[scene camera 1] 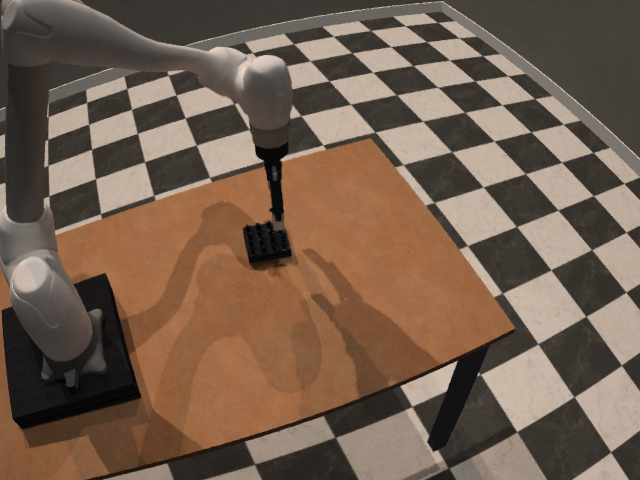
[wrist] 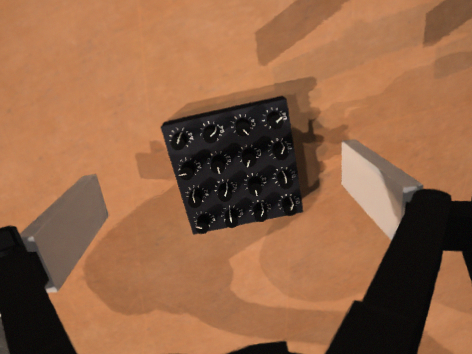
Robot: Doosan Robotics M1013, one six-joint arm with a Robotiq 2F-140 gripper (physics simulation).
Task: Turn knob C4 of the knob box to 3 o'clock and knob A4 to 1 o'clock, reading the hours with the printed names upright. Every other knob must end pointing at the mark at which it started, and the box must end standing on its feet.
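Places are measured from the arm's base along level axes (x ahead, y up, z right), in metres.
Pixels of known places: gripper, fingertip midpoint: point(wrist: 221, 179); arm's base at its link origin: point(scene camera 1: 73, 346).
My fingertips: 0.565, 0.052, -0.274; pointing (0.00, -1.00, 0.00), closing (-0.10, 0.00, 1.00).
Observation:
Ahead of a thing's pixels: the offset from my fingertips to its top centre, as dx, dy, dz. "*": to the spot under its first point. Level surfaces: height alone.
The black knob box @[-0.033, -0.076, +0.005] point(scene camera 1: 270, 256) point(wrist: 234, 172) sits on the table with its knob face up. It has four rows of black knobs with white pointer lines. The printed names are small and turned sideways in the wrist view, so I cannot surely pick out C4 or A4. There the top-left knob @[+0.008, -0.077, -0.034] point(wrist: 179, 139) points up and slightly right, and the third knob of the top row @[* +0.009, -0.077, +0.020] point(wrist: 243, 127) points down-right. My gripper point(scene camera 1: 278, 223) point(wrist: 221, 179) is wide open and empty, pointing down above the box. The box shows between the two fingers in the wrist view.
The brown table @[dy -0.115] point(scene camera 1: 413, 289) point(wrist: 65, 75) carries the box and the black base plate point(scene camera 1: 116, 335) of the arm, at the left in the scene view. Arm and gripper shadows fall around the box. The table's far edge lies behind the box.

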